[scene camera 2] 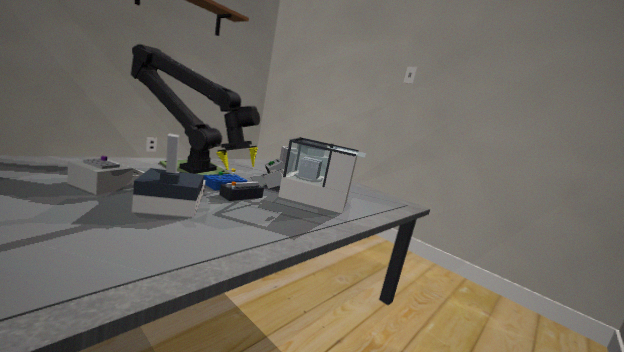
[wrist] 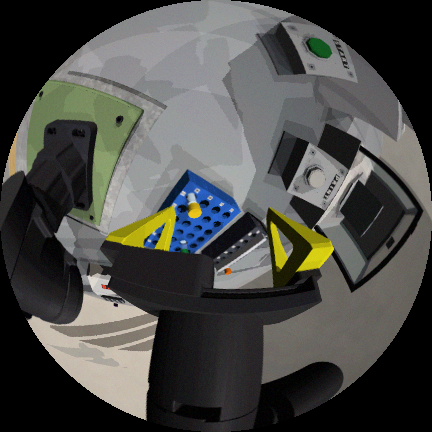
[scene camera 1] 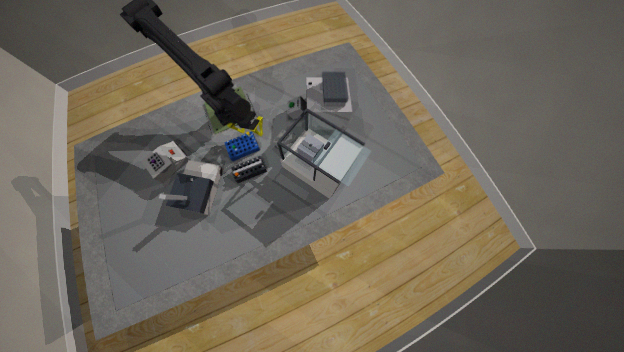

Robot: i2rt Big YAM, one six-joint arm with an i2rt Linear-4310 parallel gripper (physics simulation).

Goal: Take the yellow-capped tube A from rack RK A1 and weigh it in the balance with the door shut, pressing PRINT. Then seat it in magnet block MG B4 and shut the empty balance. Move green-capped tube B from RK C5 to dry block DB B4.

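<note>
My gripper (scene camera 1: pixel 248 131) (scene camera 2: pixel 240 168) (wrist: pixel 219 211) is open and empty above the blue rack (scene camera 1: pixel 243 150) (scene camera 2: pixel 225 182) (wrist: pixel 206 187). Yellow-capped tube A (scene camera 2: pixel 233 170) (wrist: pixel 194 207) stands in the rack, below and between the fingers in the wrist view. Green-capped tube B (scene camera 1: pixel 234 147) (wrist: pixel 184 250) is in the rack, partly hidden by the gripper body in the wrist view. The black magnet block (scene camera 1: pixel 249 170) (scene camera 2: pixel 241 192) holds an orange-capped tube. The glass-walled balance (scene camera 1: pixel 298 168) (scene camera 2: pixel 315 197) has a pale glass panel extending to its right. Its PRINT button (wrist: pixel 316 176) is white.
A white block (scene camera 1: pixel 172 151) (scene camera 2: pixel 95 178) with a purple-capped tube, likely the dry block, is at the left. A dark-lidded device (scene camera 1: pixel 192 192) (scene camera 2: pixel 168 187) with an upright handle stands near it. A green START button (scene camera 1: pixel 291 104) (wrist: pixel 319 47) and a dark grey block (scene camera 1: pixel 334 86) are beyond the balance.
</note>
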